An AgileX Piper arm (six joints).
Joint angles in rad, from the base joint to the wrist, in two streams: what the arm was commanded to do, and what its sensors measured. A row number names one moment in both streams.
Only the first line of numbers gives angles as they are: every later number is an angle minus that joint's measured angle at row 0.
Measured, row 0:
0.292, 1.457, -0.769, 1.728, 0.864, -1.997
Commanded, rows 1 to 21:
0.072, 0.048, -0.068, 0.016, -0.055, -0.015
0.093, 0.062, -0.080, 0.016, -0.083, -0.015
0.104, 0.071, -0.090, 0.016, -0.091, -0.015
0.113, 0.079, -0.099, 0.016, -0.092, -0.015
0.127, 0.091, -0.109, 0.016, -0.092, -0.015
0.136, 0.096, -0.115, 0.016, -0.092, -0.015
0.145, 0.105, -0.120, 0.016, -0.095, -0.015
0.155, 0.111, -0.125, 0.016, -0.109, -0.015
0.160, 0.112, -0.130, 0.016, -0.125, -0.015
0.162, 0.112, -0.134, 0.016, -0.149, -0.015
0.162, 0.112, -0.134, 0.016, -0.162, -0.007
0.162, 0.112, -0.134, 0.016, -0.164, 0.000
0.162, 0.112, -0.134, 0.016, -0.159, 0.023
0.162, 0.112, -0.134, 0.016, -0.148, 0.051
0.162, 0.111, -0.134, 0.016, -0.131, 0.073
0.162, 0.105, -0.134, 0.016, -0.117, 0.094
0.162, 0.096, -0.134, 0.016, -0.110, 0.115
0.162, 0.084, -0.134, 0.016, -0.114, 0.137
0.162, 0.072, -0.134, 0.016, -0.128, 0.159
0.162, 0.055, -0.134, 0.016, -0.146, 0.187
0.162, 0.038, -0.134, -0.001, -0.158, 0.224
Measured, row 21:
0.160, 0.093, -0.125, 0.008, -0.132, 0.125
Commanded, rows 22 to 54:
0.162, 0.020, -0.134, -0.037, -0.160, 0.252
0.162, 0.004, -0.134, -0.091, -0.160, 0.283
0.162, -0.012, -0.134, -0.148, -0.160, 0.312
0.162, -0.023, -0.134, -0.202, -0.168, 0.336
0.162, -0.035, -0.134, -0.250, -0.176, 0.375
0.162, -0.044, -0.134, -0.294, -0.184, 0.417
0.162, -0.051, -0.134, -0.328, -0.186, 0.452
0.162, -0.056, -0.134, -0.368, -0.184, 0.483
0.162, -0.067, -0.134, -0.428, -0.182, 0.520
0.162, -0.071, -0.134, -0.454, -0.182, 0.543
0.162, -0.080, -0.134, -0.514, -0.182, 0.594
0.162, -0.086, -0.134, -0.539, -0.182, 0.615
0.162, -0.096, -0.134, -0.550, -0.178, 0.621
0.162, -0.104, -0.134, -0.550, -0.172, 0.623
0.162, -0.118, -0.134, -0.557, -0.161, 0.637
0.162, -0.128, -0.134, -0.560, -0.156, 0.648
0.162, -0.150, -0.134, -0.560, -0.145, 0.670
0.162, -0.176, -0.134, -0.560, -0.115, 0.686
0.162, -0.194, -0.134, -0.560, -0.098, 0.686
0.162, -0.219, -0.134, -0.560, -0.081, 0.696
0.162, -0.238, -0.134, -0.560, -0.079, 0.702
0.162, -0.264, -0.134, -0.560, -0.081, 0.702
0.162, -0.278, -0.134, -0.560, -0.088, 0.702
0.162, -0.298, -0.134, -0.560, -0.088, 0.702
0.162, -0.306, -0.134, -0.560, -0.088, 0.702
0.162, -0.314, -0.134, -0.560, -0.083, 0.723
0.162, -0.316, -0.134, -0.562, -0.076, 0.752
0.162, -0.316, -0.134, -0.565, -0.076, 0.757
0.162, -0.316, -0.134, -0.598, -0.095, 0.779
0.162, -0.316, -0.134, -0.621, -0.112, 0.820
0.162, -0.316, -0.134, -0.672, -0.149, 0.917
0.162, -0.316, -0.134, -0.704, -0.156, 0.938
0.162, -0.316, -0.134, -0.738, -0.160, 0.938
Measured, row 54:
0.161, -0.311, -0.127, -0.636, -0.120, 0.856
